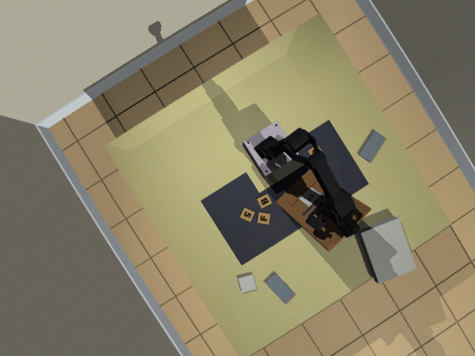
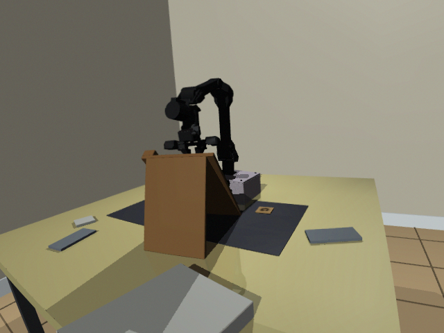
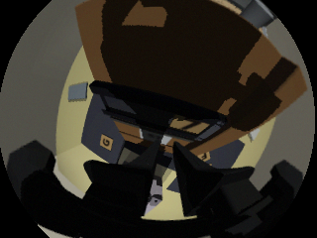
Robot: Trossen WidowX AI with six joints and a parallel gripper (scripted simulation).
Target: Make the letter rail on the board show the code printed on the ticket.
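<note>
Right now the white ticket is 30 mm behind my gripper tip, 10 mm to the left of it and 110 mm below it. Round my gripper tip: dark mat: 140 mm behind, 40 mm to the right, 200 mm below; small white block: 140 mm ahead, 490 mm to the right, 200 mm below; large grey box: 440 mm ahead, 170 mm to the left, 190 mm below.
</note>
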